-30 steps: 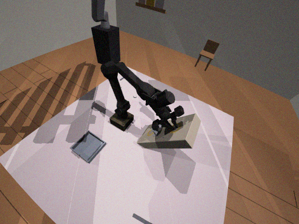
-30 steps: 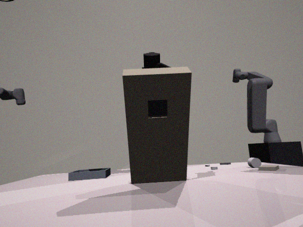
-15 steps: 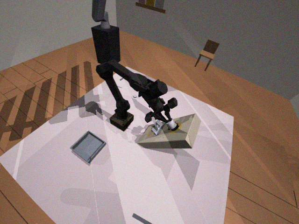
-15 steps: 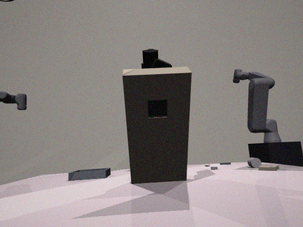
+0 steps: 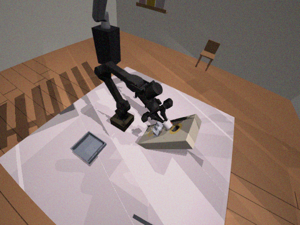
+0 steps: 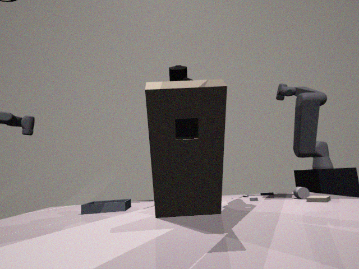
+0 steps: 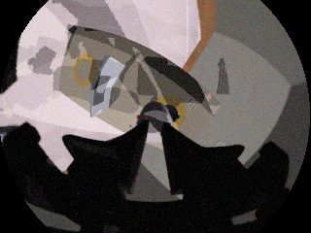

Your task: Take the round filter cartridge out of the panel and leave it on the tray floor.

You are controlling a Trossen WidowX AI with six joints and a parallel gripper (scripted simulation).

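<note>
My gripper tip is 10 mm short of the round filter cartridge and 10 mm above it. The rest, counted from my gripper tip: grey tray: 390 mm behind, 250 mm below, 230 mm to the right; service panel: 90 mm below, 30 mm ahead.
</note>
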